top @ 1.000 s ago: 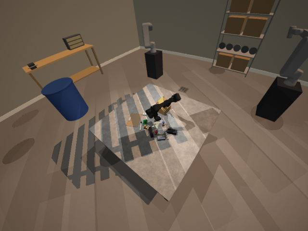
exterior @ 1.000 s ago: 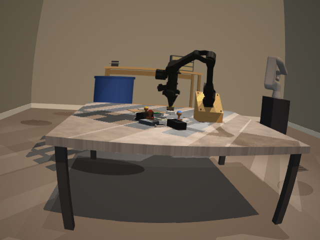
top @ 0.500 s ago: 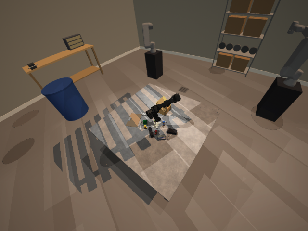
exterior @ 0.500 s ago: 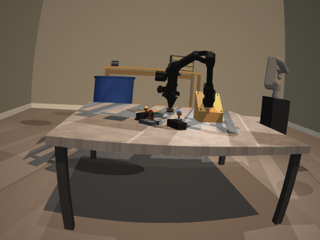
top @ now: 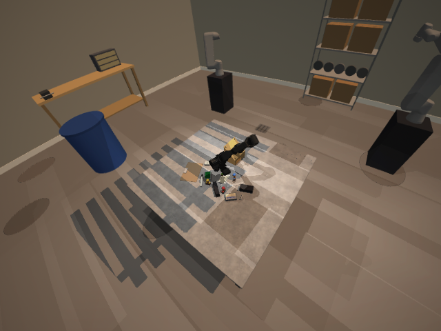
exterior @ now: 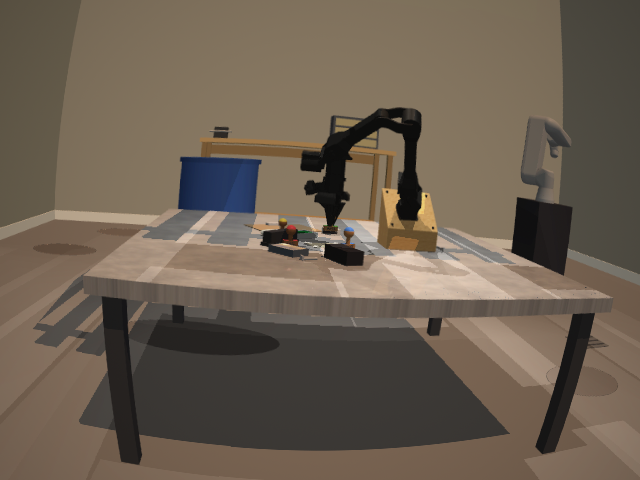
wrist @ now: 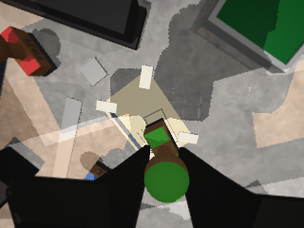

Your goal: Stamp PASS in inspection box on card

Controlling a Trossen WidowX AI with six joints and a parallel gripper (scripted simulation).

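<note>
My gripper tip is 6 cm above the cream card, 1 cm to the right of it and 1 cm short of it. The rest, counted from my gripper tip: blue-knobbed stamp (10 cm to the left, 4 cm below, 4 cm behind); then green ink pad (13 cm to the right, 7 cm ahead, 5 cm below); then green-knobbed PASS stamp (right at my gripper tip).
</note>
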